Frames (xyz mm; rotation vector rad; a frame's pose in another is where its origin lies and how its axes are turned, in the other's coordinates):
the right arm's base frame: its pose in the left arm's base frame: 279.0 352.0 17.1 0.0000 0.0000 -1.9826
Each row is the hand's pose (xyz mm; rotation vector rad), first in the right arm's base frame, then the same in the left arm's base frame.
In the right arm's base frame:
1: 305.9 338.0 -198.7 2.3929 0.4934 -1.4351
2: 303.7 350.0 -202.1 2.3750 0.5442 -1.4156
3: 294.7 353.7 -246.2 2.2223 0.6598 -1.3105
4: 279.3 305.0 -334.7 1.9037 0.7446 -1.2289
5: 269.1 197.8 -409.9 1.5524 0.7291 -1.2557
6: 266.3 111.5 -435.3 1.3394 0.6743 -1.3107
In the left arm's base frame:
1: 466.3 -63.6 -181.6 -1.5681 1.5762 1.0501
2: 478.2 -66.4 -185.0 -1.6111 1.5500 1.0645
3: 485.2 -59.6 -229.1 -1.7390 1.4728 1.2399
4: 446.7 -26.0 -317.6 -1.8155 1.2919 1.5981
5: 352.6 26.2 -392.8 -1.7095 1.0533 1.9643
6: 274.6 63.3 -418.2 -1.5585 0.9025 2.1589

